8 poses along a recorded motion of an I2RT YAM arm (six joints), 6.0 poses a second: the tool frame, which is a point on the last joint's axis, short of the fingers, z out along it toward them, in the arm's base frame.
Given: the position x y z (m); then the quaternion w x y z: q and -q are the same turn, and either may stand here.
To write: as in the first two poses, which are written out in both.
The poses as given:
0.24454 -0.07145 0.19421 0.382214 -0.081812 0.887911 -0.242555
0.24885 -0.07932 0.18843 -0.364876 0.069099 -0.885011 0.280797
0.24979 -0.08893 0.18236 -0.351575 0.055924 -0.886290 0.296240
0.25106 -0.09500 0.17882 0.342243 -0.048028 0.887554 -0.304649
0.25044 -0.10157 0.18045 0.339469 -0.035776 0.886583 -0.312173
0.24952 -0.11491 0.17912 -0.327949 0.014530 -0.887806 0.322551
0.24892 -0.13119 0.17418 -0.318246 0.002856 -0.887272 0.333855
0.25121 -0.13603 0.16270 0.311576 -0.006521 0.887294 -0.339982
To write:
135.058 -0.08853 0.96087 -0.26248 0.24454 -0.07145 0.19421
137.200 -0.07422 0.95054 -0.30159 0.24885 -0.07932 0.18843
138.833 -0.05974 0.94673 -0.31644 0.24979 -0.08893 0.18236
139.973 -0.05111 0.94460 -0.32423 0.25106 -0.09500 0.17882
140.311 -0.03803 0.94255 -0.33188 0.25044 -0.10157 0.18045
141.711 -0.01538 0.93978 -0.34143 0.24952 -0.11491 0.17912
142.886 -0.00301 0.93593 -0.35216 0.24892 -0.13119 0.17418
143.692 -0.00686 0.93378 -0.35779 0.25121 -0.13603 0.16270

